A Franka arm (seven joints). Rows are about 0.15 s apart.
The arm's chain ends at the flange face. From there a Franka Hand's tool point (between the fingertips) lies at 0.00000 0.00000 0.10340 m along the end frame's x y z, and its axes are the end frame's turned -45 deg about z.
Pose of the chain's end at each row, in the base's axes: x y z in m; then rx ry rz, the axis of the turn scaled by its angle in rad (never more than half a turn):
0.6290 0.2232 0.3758 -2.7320 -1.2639 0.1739
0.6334 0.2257 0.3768 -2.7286 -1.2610 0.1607
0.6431 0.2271 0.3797 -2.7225 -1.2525 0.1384
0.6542 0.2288 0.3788 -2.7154 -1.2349 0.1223
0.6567 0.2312 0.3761 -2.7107 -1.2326 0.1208
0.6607 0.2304 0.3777 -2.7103 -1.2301 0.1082
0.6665 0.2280 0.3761 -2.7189 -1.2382 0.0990
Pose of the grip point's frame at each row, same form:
0.6128 0.2300 0.2739 -2.0195 -2.1906 0.0868
0.6178 0.2334 0.2749 -2.0197 -2.1890 0.0720
0.6284 0.2364 0.2778 -2.0212 -2.1831 0.0461
0.6399 0.2399 0.2770 -2.0245 -2.1676 0.0235
0.6423 0.2429 0.2744 -2.0215 -2.1642 0.0193
0.6470 0.2426 0.2759 -2.0241 -2.1639 0.0067
0.6538 0.2395 0.2741 -2.0298 -2.1756 0.0041

